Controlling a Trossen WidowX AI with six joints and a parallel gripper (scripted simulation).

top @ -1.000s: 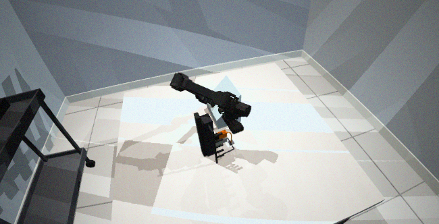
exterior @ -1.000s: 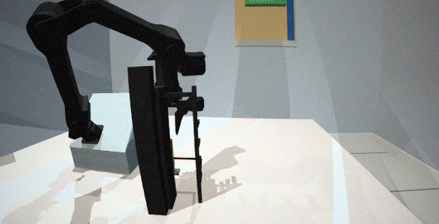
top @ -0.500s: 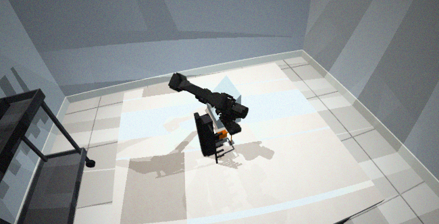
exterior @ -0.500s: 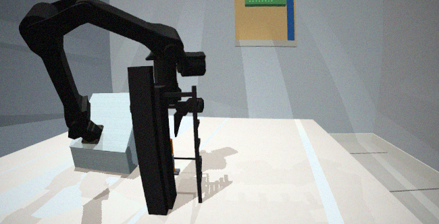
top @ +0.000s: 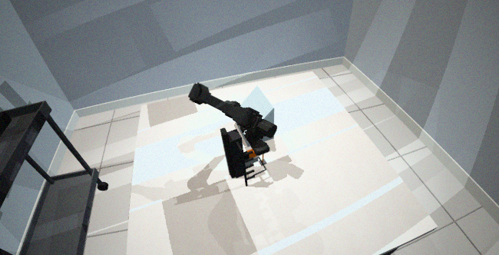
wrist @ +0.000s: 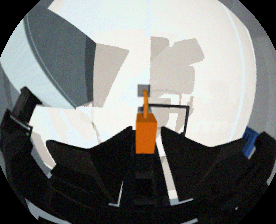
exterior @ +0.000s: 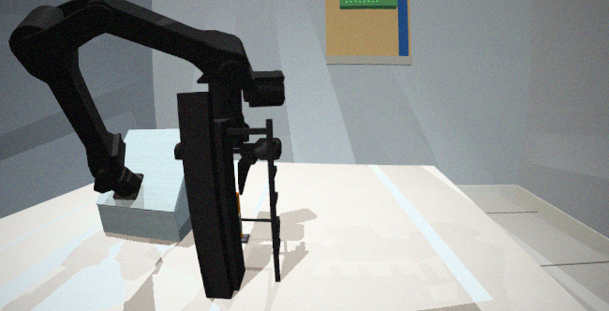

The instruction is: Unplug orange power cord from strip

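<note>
Now: the orange plug 30 mm to the right of my gripper tip and 10 mm below it. Also, from my gripper tip: black power strip (100 mm to the right, 10 mm above); thin black rack (90 mm ahead, 90 mm to the right, 10 mm above).
</note>
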